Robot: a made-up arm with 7 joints.
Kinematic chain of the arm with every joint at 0, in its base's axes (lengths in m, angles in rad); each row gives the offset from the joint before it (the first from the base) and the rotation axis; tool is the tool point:
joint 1: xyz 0 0.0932 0 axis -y
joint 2: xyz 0 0.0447 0 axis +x
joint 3: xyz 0 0 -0.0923 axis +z
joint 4: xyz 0 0 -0.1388 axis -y
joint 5: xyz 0 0 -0.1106 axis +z
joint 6: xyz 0 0 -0.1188 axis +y
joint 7: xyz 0 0 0 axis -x
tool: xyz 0 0 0
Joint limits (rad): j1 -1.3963..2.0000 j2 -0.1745..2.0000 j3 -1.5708..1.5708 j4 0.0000..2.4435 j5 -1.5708..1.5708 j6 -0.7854..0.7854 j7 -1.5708..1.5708
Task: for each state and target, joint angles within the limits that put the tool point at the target. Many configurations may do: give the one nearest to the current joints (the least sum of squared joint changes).
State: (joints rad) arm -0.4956 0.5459 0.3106 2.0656 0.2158 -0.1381 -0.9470
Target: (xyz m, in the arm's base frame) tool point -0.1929 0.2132 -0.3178
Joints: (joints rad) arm -1.1563 0.1737 0.1007 1.2058 0.2158 -0.1381 -0.9470
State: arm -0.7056 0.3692 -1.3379 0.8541 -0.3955 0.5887 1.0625
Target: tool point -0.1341 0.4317 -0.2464
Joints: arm -0.6946 1.2891 -1.2798 0.9809 -0.3955 0.5887 1.0625
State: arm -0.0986 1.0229 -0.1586 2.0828 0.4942 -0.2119 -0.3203
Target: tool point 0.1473 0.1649 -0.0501
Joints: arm 0.0493 0.9385 -0.2063 2.4416 0.4942 -0.2119 -0.3203
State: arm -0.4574 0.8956 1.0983 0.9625 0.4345 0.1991 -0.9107
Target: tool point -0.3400 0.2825 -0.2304
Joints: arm -1.1012 0.0321 1.1967 0.6631 0.4345 0.1991 -0.9107
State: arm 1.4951 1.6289 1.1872 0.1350 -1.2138 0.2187 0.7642
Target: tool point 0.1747 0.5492 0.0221
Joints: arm 1.4323 0.9639 1.1196 0.4780 -1.2138 0.2187 0.7642
